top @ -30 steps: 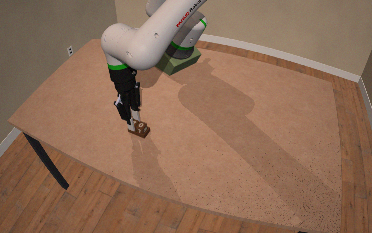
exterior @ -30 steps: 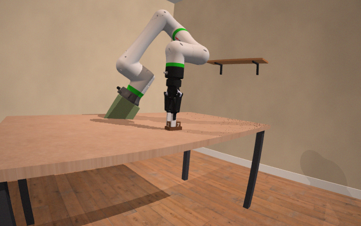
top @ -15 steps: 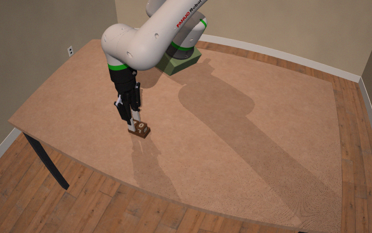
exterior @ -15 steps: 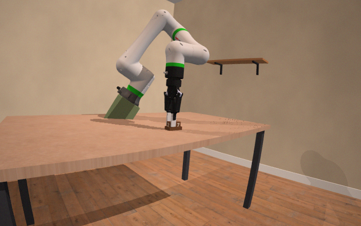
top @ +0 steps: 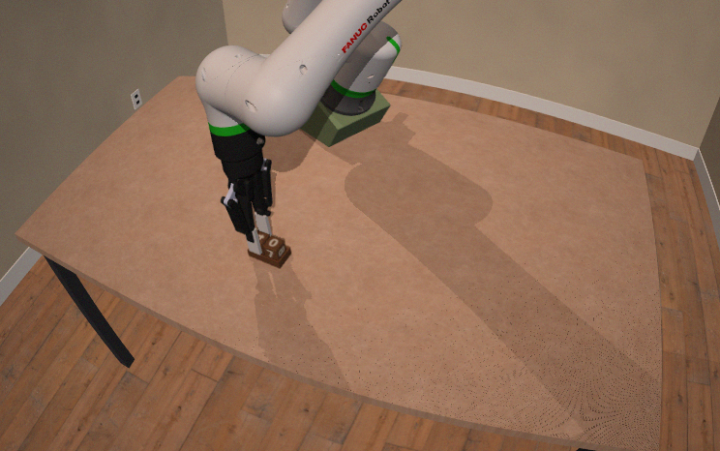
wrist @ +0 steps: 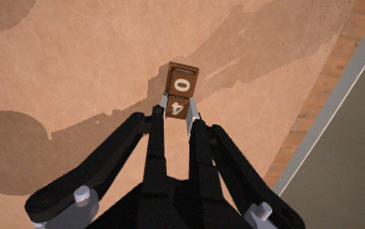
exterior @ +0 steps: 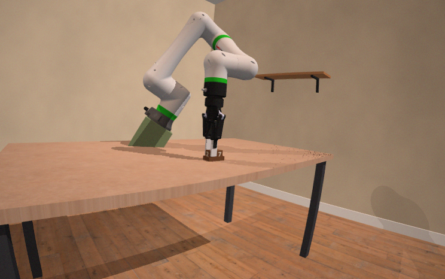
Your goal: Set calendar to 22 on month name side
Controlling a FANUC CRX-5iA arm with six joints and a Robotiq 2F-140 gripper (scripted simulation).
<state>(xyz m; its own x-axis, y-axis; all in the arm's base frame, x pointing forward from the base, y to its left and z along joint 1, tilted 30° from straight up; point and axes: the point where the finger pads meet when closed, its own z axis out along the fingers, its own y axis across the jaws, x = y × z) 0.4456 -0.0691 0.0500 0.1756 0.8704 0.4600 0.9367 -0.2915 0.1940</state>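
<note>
Now: hand 1 cm short of the digit cube, 3 cm to the right of it and 3 cm above it. From my hand the other things lie so: tray: 2 cm to the left, 4 cm below.
</note>
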